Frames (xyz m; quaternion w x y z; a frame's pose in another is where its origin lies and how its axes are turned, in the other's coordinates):
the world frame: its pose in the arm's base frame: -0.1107 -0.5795 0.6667 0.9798 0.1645 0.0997 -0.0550
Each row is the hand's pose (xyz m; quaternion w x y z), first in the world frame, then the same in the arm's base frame.
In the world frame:
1: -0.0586 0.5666 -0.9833 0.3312 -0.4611 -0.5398 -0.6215
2: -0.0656 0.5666 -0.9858 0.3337 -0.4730 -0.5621 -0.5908
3: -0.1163 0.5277 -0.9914 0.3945 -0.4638 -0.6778 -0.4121
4: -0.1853 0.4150 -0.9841 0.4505 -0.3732 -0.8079 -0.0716
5: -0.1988 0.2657 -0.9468 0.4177 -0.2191 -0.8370 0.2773
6: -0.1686 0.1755 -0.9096 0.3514 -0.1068 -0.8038 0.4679
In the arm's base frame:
1: -0.2624 0.2851 -0.0549 0.4200 -0.4890 -0.3683 -0.6700
2: -0.2697 0.2865 -0.0557 0.4283 -0.4983 -0.3943 -0.6425
3: -0.3255 0.2556 -0.0622 0.5077 -0.4679 -0.5315 -0.4907
4: -0.4073 0.1524 -0.0758 0.5794 -0.3431 -0.7143 -0.1906
5: -0.4348 0.0007 -0.0849 0.5440 -0.1644 -0.8120 0.1329
6: -0.4115 -0.0987 -0.0850 0.4678 -0.0444 -0.8236 0.3176

